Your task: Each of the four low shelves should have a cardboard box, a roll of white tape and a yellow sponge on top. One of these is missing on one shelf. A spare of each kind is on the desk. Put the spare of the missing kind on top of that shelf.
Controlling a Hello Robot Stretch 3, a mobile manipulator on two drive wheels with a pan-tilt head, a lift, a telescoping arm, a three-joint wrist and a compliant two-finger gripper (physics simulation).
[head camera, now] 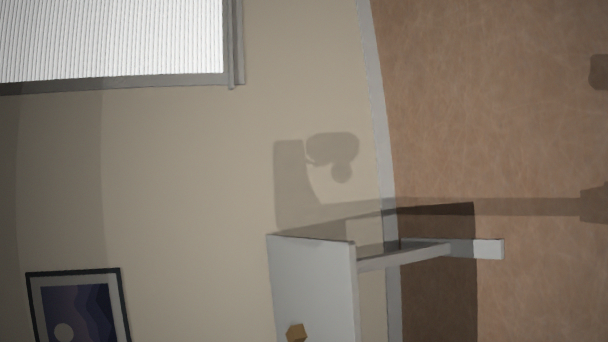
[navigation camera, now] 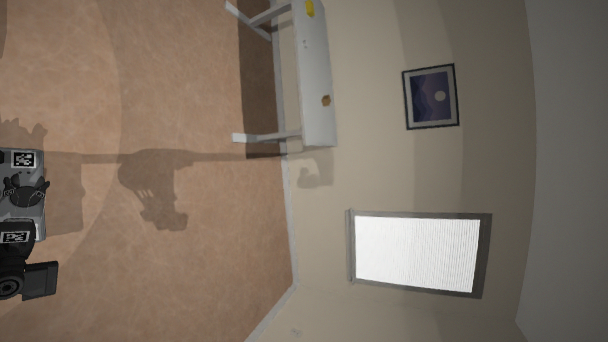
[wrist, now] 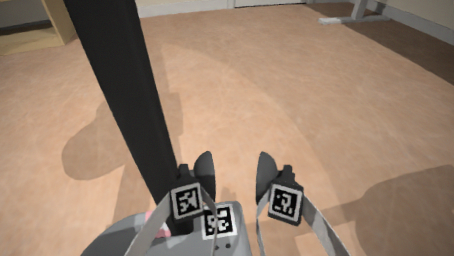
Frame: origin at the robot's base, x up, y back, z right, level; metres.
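Where they show: gripper, between the fingertips: [navigation camera: 29, 176] [wrist: 234, 168]; robot's base, origin of its link: [navigation camera: 25, 194].
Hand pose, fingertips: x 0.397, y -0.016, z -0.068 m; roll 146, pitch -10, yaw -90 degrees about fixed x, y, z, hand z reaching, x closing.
Note:
Each offset is from my fingertips to the top centre of the thing. Level surfaces: height alone.
The white desk {dx +0.324 m} [head camera: 312, 280] [navigation camera: 316, 70] stands against the wall; the head and navigation views are turned sideways. A brown cardboard box {dx +0.373, dy -1.485, dz -0.611 m} [head camera: 296, 332] [navigation camera: 326, 100] sits on its top near one end. In the navigation view a yellow sponge {dx +0.368, dy -1.215, dz -1.328 m} [navigation camera: 310, 8] lies toward the desk's other end, and a small whitish thing, probably the roll of white tape {dx +0.347, dy -1.128, dz -0.927 m} [navigation camera: 305, 44], lies between them. My gripper [wrist: 234, 168] is open and empty above the robot's grey base, far from the desk. Part of a low wooden shelf [wrist: 61, 21] shows in the wrist view; its top is out of view.
The desk's foot [wrist: 345, 20] shows at the upper right of the wrist view. The robot's black mast [wrist: 120, 90] stands left of the gripper. A window [head camera: 110, 40] [navigation camera: 417, 252] and a framed picture [head camera: 77, 310] [navigation camera: 431, 96] are on the wall.

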